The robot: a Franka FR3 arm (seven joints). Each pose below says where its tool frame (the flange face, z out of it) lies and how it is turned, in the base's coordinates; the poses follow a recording.
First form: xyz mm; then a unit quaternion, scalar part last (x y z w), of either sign.
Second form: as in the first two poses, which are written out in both.
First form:
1: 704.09 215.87 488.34 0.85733 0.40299 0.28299 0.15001
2: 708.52 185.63 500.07 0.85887 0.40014 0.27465 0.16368
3: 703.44 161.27 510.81 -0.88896 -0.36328 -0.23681 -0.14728
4: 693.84 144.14 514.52 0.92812 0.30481 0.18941 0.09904
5: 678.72 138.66 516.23 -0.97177 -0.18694 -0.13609 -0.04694
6: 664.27 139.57 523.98 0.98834 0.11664 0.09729 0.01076
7: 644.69 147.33 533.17 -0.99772 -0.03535 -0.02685 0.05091
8: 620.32 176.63 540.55 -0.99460 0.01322 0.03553 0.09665
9: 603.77 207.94 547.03 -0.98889 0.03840 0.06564 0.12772
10: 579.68 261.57 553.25 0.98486 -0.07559 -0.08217 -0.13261
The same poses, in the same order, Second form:
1: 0.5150 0.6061 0.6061 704.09; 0.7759 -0.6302 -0.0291 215.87; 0.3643 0.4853 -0.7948 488.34; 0 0 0 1
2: 0.5289 0.5974 0.6028 708.52; 0.7773 -0.6262 -0.0614 185.63; 0.3408 0.5010 -0.7956 500.07; 0 0 0 1
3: 0.6239 0.5761 0.5280 703.44; 0.7156 -0.6927 -0.0898 161.27; 0.3140 0.4339 -0.8445 510.81; 0 0 0 1
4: 0.7424 0.5283 0.4120 693.84; 0.6033 -0.7946 -0.0684 144.14; 0.2912 0.2993 -0.9086 514.52; 0 0 0 1
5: 0.8931 0.3505 0.2820 678.72; 0.3761 -0.9257 -0.0403 138.66; 0.2469 0.1421 -0.9586 516.23; 0 0 0 1
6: 0.9539 0.2285 0.1948 664.27; 0.2327 -0.9726 0.0014 139.57; 0.1898 0.0440 -0.9808 523.98; 0 0 0 1
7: 0.9961 0.0733 0.0500 644.69; 0.0678 -0.9923 0.1035 147.33; 0.0572 -0.0997 -0.9934 533.17; 0 0 0 1
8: 0.9971 -0.0332 -0.0681 620.32; -0.0194 -0.9810 0.1932 176.63; -0.0732 -0.1913 -0.9788 540.55; 0 0 0 1
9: 0.9884 -0.0927 -0.1200 603.77; -0.0592 -0.9644 0.2576 207.94; -0.1396 -0.2476 -0.9588 547.03; 0 0 0 1
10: 0.9751 -0.1707 -0.1418 579.68; -0.1271 -0.9534 0.2736 261.57; -0.1819 -0.2488 -0.9513 553.25; 0 0 0 1
